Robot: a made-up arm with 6 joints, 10 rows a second.
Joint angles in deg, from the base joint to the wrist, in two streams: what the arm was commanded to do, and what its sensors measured. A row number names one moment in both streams.
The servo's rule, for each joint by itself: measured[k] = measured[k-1] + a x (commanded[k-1-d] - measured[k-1]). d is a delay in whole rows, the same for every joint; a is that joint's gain. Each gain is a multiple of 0.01, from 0.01 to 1. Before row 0 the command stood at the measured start. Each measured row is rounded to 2 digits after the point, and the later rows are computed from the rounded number. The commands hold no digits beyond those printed.
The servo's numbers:
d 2
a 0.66 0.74 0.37 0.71 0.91 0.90
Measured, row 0: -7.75, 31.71, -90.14, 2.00, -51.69, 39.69
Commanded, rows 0 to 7: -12.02, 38.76, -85.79, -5.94, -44.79, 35.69; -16.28, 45.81, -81.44, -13.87, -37.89, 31.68; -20.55, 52.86, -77.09, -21.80, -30.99, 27.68; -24.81, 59.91, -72.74, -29.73, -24.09, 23.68; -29.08, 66.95, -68.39, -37.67, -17.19, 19.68; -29.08, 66.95, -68.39, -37.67, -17.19, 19.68; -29.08, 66.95, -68.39, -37.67, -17.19, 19.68; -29.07, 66.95, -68.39, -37.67, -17.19, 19.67
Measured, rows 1 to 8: -7.75, 31.71, -90.14, 2.00, -51.69, 39.69; -7.75, 31.71, -90.14, 2.00, -51.69, 39.69; -10.57, 36.93, -88.53, -3.64, -45.41, 36.09; -14.34, 43.50, -85.91, -10.90, -38.57, 32.12; -18.44, 50.43, -82.65, -18.64, -31.67, 28.12; -22.64, 57.45, -78.98, -26.51, -24.77, 24.12; -26.89, 64.48, -75.06, -34.43, -17.87, 20.12; -28.34, 66.31, -72.59, -36.73, -17.25, 19.72
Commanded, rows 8 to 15: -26.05, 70.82, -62.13, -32.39, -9.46, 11.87; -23.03, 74.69, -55.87, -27.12, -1.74, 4.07; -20.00, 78.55, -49.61, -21.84, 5.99, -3.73; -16.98, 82.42, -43.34, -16.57, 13.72, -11.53; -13.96, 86.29, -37.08, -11.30, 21.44, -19.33; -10.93, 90.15, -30.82, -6.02, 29.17, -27.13; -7.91, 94.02, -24.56, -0.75, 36.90, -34.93; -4.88, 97.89, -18.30, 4.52, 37.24, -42.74
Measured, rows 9 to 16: -28.83, 66.78, -71.04, -37.40, -17.20, 19.68; -28.99, 66.91, -70.06, -37.59, -17.19, 19.67; -27.05, 69.80, -67.13, -33.90, -10.16, 12.65; -24.40, 73.42, -62.96, -29.09, -2.50, 4.93; -21.50, 77.22, -58.02, -23.94, 5.23, -2.86; -18.52, 81.07, -52.59, -18.71, 12.96, -10.66; -15.51, 84.93, -46.85, -13.45, 20.68, -18.46; -12.49, 88.79, -40.92, -8.17, 28.41, -26.26
